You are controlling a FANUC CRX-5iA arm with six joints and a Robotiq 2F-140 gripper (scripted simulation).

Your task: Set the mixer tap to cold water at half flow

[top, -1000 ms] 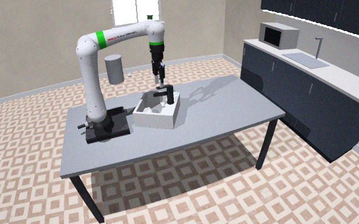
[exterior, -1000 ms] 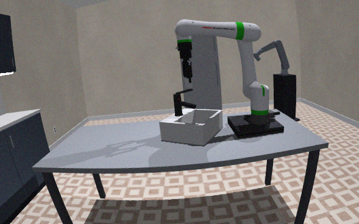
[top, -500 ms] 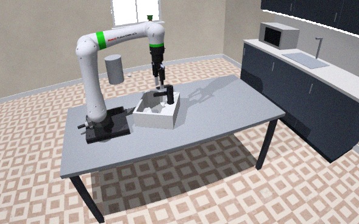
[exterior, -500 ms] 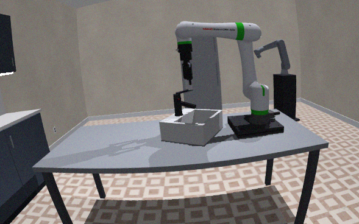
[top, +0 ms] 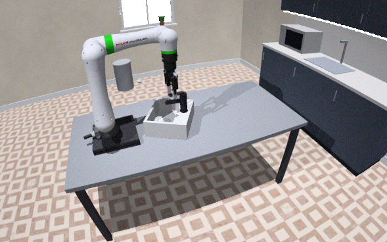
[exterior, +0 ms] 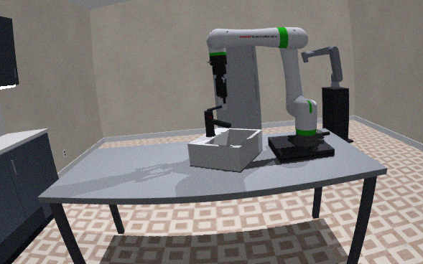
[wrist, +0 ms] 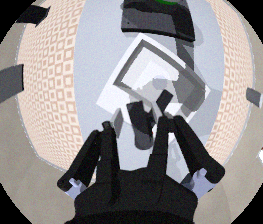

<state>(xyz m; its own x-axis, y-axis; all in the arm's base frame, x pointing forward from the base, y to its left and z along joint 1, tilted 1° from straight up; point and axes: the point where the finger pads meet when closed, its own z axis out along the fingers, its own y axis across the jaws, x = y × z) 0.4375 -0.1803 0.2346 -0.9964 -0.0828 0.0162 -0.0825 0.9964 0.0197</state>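
Now: hand 3 cm short of the lever and 2 cm above it. From my hand the other things lie so: white basin 1 cm behind, 8 cm to the left, 25 cm below.
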